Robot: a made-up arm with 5 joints.
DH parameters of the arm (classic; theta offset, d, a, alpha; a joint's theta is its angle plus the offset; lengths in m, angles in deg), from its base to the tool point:
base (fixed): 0 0.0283 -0.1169 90
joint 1: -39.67 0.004 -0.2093 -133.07
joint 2: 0 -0.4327 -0.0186 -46.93
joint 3: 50.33 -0.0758 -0.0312 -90
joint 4: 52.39 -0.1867 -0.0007 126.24
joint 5: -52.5 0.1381 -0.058 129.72
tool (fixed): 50.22 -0.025 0 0
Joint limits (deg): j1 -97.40..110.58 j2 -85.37..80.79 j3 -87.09..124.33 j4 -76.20..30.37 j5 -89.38..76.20
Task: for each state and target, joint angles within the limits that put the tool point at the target. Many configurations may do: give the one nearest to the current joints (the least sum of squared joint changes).
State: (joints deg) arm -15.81 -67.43 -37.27 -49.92 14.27
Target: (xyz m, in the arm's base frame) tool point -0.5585 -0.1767 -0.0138
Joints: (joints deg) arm 24.83 -32.92 -53.04 -76.20 26.37
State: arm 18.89 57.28 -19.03 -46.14 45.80
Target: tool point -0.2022 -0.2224 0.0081
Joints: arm 9.27 58.99 -26.69 -69.68 65.84
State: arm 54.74 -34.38 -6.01 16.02 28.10
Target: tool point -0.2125 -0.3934 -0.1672
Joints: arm 80.19 -61.34 -17.38 24.78 22.28
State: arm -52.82 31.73 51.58 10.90 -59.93
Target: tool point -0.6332 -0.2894 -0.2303
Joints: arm -11.89 36.73 56.41 14.04 -64.71
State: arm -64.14 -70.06 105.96 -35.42 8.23
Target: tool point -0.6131 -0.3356 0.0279
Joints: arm -45.71 -66.73 110.30 0.51 -1.06
